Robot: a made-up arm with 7 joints. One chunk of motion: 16 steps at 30 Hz.
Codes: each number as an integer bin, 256 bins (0 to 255) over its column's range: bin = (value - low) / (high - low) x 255, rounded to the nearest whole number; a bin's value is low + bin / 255 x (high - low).
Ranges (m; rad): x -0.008..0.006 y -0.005..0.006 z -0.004..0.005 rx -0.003..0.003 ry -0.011..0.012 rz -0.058..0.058
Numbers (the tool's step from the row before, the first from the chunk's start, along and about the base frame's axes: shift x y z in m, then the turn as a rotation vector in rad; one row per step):
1: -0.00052 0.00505 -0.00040 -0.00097 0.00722 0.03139
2: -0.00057 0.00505 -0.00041 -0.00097 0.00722 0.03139
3: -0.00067 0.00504 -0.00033 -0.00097 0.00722 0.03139
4: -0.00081 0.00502 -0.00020 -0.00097 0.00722 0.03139
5: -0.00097 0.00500 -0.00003 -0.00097 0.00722 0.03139
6: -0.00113 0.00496 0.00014 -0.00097 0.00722 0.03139
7: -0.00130 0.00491 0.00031 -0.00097 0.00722 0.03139
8: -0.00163 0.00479 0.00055 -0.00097 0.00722 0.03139
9: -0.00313 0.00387 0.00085 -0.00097 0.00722 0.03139
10: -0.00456 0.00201 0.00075 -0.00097 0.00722 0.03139
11: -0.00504 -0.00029 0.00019 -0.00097 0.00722 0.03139
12: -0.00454 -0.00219 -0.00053 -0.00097 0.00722 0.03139
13: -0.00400 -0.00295 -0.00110 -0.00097 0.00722 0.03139
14: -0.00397 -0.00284 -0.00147 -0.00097 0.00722 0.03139
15: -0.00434 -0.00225 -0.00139 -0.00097 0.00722 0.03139
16: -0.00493 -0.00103 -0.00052 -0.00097 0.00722 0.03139
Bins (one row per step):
1: 136 233 102 86 202 197
2: 135 233 102 86 202 197
3: 134 233 104 86 202 197
4: 131 232 108 86 202 197
5: 128 232 112 86 202 197
6: 125 231 117 86 202 197
7: 122 230 122 86 202 197
8: 116 227 129 86 202 197
9: 89 206 137 86 202 197
10: 63 163 135 86 202 197
11: 54 109 119 86 202 197
12: 63 65 98 86 202 197
13: 73 48 82 86 202 197
14: 73 50 72 86 202 197
15: 67 64 74 86 202 197
16: 56 92 99 86 202 197

